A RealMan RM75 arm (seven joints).
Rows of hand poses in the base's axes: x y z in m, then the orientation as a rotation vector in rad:
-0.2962 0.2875 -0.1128 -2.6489 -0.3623 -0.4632
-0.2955 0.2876 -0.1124 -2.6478 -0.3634 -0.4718
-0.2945 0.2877 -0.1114 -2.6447 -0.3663 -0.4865
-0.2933 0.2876 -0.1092 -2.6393 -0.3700 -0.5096
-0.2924 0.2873 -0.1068 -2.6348 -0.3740 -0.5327
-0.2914 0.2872 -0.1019 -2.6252 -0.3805 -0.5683
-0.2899 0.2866 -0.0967 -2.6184 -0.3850 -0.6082
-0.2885 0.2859 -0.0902 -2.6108 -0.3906 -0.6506
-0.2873 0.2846 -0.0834 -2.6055 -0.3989 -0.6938
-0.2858 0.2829 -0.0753 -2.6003 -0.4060 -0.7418
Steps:
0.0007 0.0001 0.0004 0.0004 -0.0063 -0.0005
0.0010 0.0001 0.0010 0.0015 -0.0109 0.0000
0.0012 -0.0001 0.0022 0.0030 -0.0170 -0.0004
0.0009 -0.0003 0.0024 0.0019 -0.0171 -0.0005
0.0010 -0.0001 0.0049 0.0050 -0.0265 0.0001
0.0015 -0.0006 0.0052 0.0021 -0.0292 -0.0029
0.0014 -0.0007 0.0065 0.0018 -0.0312 -0.0025
0.0012 -0.0013 0.0068 -0.0018 -0.0321 -0.0018
0.0015 -0.0017 0.0081 -0.0027 -0.0352 -0.0037

